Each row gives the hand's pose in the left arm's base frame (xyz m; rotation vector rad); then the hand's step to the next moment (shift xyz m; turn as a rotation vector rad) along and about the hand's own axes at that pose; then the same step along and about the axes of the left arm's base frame.
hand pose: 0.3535 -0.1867 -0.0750 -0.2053 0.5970 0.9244
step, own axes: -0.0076 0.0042 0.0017 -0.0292 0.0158 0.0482
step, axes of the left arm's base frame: -0.0061 -0.0020 0.0060 -0.0069 0.0093 0.0574
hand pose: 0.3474 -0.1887 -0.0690 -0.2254 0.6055 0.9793
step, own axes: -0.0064 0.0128 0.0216 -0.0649 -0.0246 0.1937
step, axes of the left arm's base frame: -0.0051 0.0120 0.0224 0.0670 0.0259 0.1928
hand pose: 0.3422 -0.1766 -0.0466 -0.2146 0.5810 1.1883
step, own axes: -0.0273 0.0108 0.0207 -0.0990 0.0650 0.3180
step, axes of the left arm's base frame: -0.0102 -0.0087 0.0333 0.0152 0.0880 0.3274
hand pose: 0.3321 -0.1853 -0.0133 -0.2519 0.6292 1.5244
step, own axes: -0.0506 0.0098 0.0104 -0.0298 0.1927 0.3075
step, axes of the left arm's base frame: -0.0035 -0.0368 0.0374 -0.1163 0.1486 0.3114
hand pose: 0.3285 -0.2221 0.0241 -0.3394 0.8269 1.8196
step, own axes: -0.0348 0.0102 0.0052 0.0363 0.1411 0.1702
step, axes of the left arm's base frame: 0.0055 -0.0231 0.0279 -0.1166 0.1127 0.1546
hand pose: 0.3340 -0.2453 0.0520 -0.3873 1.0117 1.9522
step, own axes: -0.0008 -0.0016 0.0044 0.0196 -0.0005 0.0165
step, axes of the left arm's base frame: 0.0023 0.0034 0.0024 -0.0088 0.0240 -0.0018
